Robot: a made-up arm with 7 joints. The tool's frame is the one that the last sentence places.
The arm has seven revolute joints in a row. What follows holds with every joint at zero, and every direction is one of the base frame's. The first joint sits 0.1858 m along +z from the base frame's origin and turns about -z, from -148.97 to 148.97 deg. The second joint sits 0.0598 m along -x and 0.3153 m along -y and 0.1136 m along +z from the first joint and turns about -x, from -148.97 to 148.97 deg. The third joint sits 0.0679 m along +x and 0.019 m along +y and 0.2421 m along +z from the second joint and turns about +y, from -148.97 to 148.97 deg. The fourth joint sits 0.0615 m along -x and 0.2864 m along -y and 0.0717 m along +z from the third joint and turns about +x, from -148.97 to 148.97 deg. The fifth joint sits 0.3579 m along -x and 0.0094 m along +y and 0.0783 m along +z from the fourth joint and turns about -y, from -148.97 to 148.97 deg. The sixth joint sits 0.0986 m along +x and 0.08 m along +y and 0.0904 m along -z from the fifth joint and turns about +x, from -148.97 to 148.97 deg. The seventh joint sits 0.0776 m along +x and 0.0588 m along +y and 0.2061 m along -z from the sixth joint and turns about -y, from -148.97 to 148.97 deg. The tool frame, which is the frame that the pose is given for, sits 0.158 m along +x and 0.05 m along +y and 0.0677 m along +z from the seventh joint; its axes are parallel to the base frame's.
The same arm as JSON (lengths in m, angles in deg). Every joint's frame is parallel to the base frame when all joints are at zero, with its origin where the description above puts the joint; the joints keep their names.
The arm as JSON. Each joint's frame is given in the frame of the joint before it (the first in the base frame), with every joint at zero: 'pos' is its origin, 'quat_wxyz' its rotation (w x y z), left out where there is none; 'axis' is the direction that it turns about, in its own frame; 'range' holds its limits. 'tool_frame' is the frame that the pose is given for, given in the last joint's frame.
{"length_unit": "m", "angle_unit": "deg", "joints": [
  {"joint": "joint 1", "pos": [0.0, 0.0, 0.1858], "axis": [0.0, 0.0, -1.0], "range": [-148.97, 148.97]},
  {"joint": "joint 2", "pos": [-0.0598, -0.3153, 0.1136], "axis": [-1.0, 0.0, 0.0], "range": [-148.97, 148.97]},
  {"joint": "joint 3", "pos": [0.0679, 0.019, 0.2421], "axis": [0.0, 1.0, 0.0], "range": [-148.97, 148.97]},
  {"joint": "joint 4", "pos": [-0.0615, -0.2864, 0.0717], "axis": [1.0, 0.0, 0.0], "range": [-148.97, 148.97]},
  {"joint": "joint 5", "pos": [-0.3579, 0.0094, 0.0783], "axis": [0.0, -1.0, 0.0], "range": [-148.97, 148.97]},
  {"joint": "joint 6", "pos": [0.0986, 0.08, -0.0904], "axis": [1.0, 0.0, 0.0], "range": [-148.97, 148.97]},
  {"joint": "joint 7", "pos": [0.0776, 0.0588, -0.2061], "axis": [0.0, -1.0, 0.0], "range": [-148.97, 148.97]}
], "tool_frame": {"pos": [0.158, 0.05, 0.0677]}}

